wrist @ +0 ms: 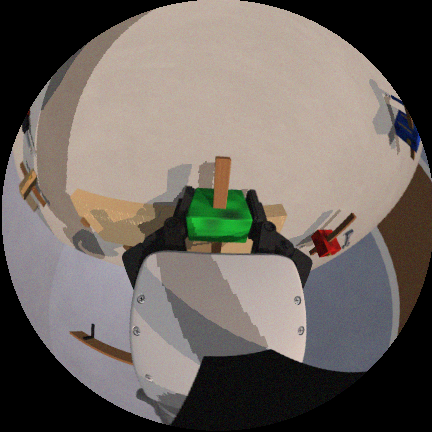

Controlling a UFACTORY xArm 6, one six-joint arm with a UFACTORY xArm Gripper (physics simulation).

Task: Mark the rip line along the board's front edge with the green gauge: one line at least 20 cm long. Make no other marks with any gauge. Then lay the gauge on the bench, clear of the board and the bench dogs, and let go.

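Places are measured from the arm's base along level axes (x left, y back, z up), in millimetres.
Where they show: gripper, fingertip midpoint: [219, 197].
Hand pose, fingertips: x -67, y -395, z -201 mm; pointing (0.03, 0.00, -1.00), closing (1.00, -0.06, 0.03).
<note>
After its pixels a point has its place.
The green gauge [218, 227] @[x -69, y -385, z -155 mm], a green block with a wooden beam through it, is between the fingers of my gripper [219, 197] @[x -67, y -395, z -201 mm], which is shut on the block's two sides. The beam points away up the view. The pale wooden board [117, 212] @[x -196, y -401, z -189 mm] lies across the view, behind and below the gauge, with its right end showing past the right finger. The gauge, the fingers and shadows hide the board's middle, so I cannot tell whether the gauge touches it. I cannot make out a line on the board.
A red gauge [325, 243] @[x 130, y -481, z -174 mm] is on the bench [240, 100] @[x -51, y -303, z -209 mm] at the right, beside a small grey metal piece [347, 238] @[x 321, y -549, z -205 mm]. A blue gauge [407, 131] is at the far right. A tan wooden object [29, 184] is at the far left. A small brown block [85, 222] @[x -294, y -418, z -185 mm] is by the board's left part.
</note>
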